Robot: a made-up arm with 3 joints.
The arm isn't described. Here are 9 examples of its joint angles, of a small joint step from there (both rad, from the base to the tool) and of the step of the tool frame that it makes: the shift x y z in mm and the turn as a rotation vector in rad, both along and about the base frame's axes.
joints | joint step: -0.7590 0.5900 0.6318 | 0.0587 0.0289 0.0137
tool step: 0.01 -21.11 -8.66 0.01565 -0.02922 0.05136
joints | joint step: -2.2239 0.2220 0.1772 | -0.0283 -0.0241 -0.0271
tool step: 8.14 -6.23 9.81 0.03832 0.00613 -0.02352
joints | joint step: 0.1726 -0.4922 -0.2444 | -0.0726 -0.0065 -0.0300
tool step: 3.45 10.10 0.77 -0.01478 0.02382 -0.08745
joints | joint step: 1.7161 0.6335 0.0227 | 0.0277 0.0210 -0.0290
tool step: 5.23 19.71 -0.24 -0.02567 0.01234 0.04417
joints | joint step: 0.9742 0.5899 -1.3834 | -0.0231 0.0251 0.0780
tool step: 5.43 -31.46 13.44 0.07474 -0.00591 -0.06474
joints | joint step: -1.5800 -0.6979 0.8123 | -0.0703 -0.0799 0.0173
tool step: 29.43 15.43 4.18 -0.00885 0.07755 -0.05840
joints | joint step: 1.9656 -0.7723 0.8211 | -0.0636 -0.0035 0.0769
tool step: 5.27 -20.02 -17.21 0.04595 0.02717 -0.00892
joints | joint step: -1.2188 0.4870 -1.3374 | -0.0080 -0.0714 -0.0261
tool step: 9.76 -0.77 1.31 -0.00370 0.07915 0.00252
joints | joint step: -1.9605 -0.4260 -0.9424 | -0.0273 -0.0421 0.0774
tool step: 17.61 21.24 10.60 -0.05082 0.05367 0.00781
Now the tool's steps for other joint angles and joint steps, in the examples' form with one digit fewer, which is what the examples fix.
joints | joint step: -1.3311 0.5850 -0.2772 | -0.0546 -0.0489 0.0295
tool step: 5.4 30.4 8.5 -0.0338 0.0378 -0.0693
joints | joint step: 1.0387 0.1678 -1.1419 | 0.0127 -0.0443 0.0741
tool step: -14.1 -13.0 19.1 0.0467 -0.0643 0.0043
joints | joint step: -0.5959 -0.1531 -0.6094 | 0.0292 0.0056 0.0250
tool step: -4.3 1.2 1.2 -0.0052 -0.0256 0.0336
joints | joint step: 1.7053 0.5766 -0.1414 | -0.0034 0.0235 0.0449
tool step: 4.4 -15.6 -11.3 0.0332 0.0355 -0.0268
